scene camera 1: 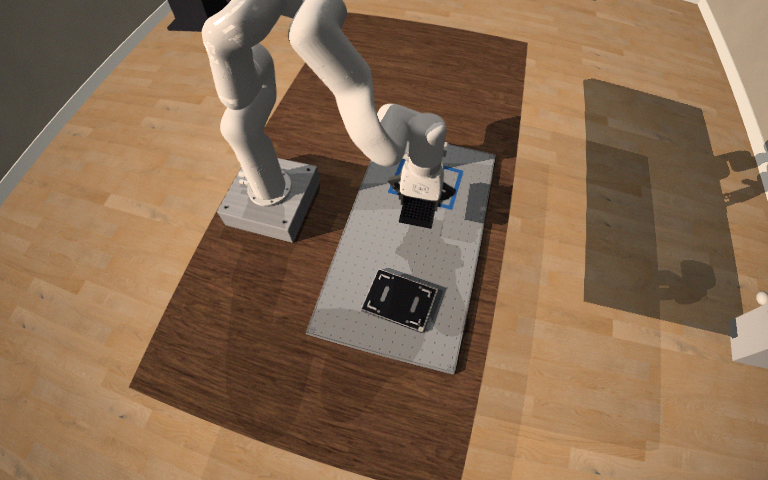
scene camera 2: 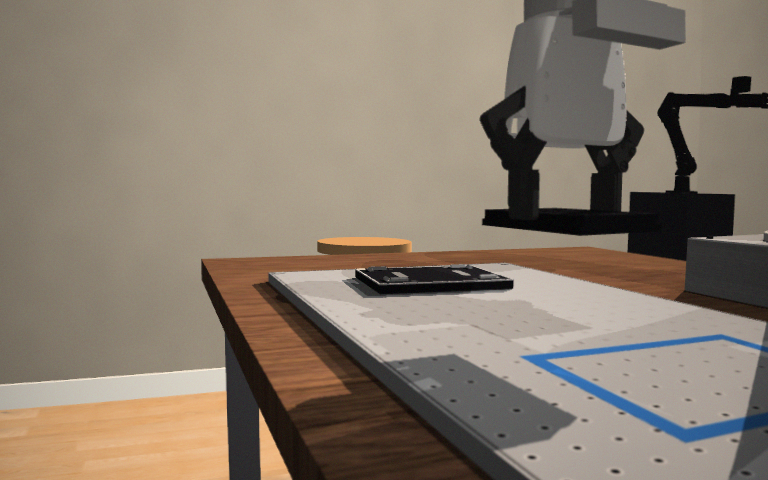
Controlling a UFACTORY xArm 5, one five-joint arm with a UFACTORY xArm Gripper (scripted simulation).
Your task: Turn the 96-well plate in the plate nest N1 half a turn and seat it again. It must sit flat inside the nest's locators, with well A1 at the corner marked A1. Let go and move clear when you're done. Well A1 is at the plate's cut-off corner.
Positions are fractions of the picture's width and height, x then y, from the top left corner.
black 96-well plate: scene camera 1 0.54, 0.44; scene camera 2 0.81, 0.46
